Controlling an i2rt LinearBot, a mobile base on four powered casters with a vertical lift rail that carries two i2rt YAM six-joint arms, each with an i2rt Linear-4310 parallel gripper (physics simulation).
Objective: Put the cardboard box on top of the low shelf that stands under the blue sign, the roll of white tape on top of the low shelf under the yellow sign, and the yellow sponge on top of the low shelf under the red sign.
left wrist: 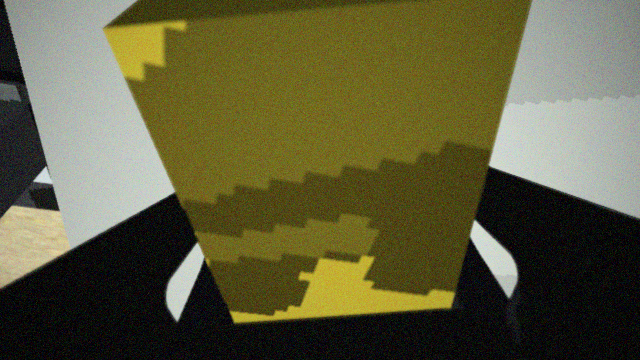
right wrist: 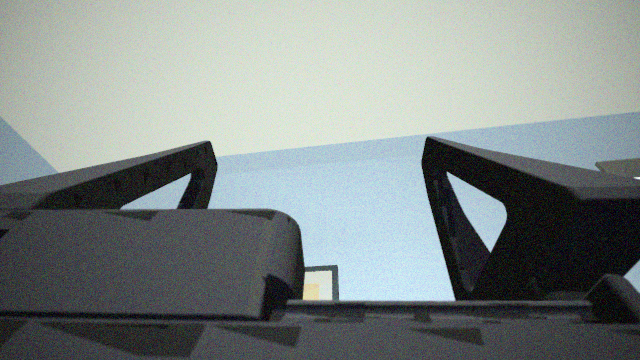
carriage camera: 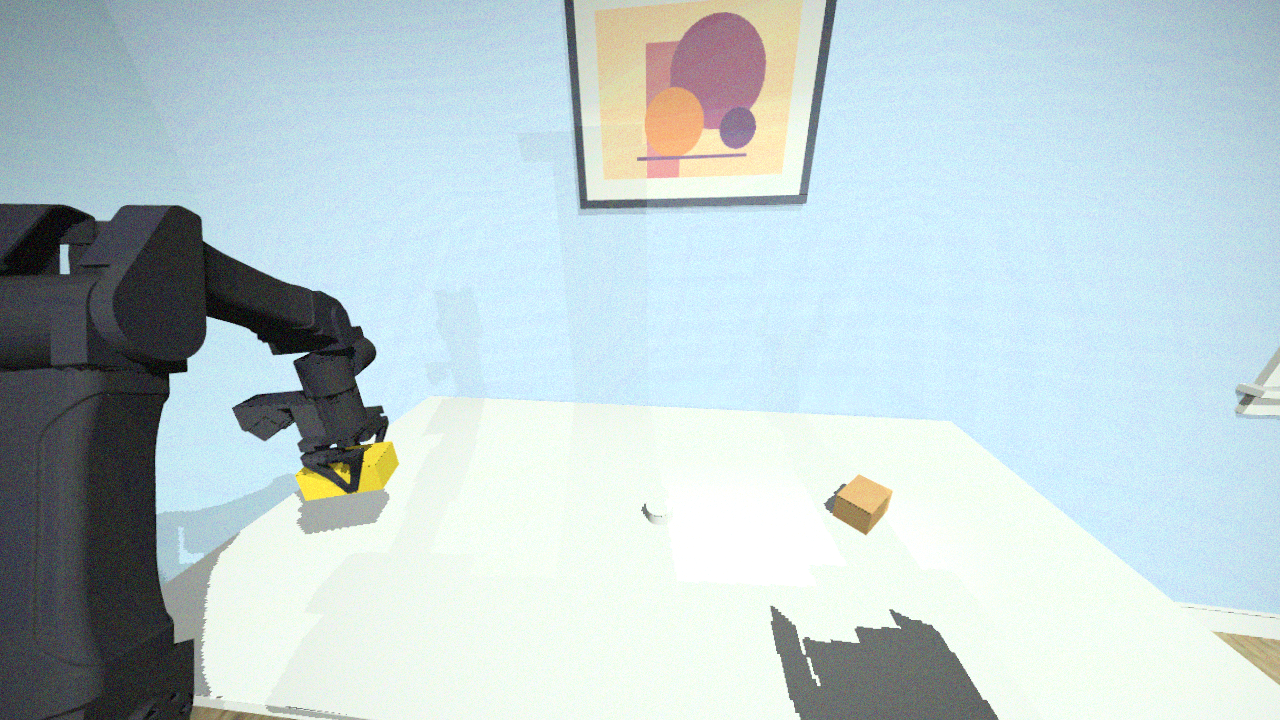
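Observation:
The yellow sponge is between the fingers of my left gripper, which is shut on it and holds it above the left part of the white table, with its shadow below. The roll of white tape lies on the middle of the table, hard to make out against the white. The cardboard box stands on the table at the right in the carriage view. My right gripper is open, with wall and ceiling behind its fingers. The low shelves and the coloured signs do not show in these views.
The white table fills the lower part of the carriage view, with a dark shadow near its front edge. A framed picture hangs on the blue wall behind it. Wooden floor shows at the lower right.

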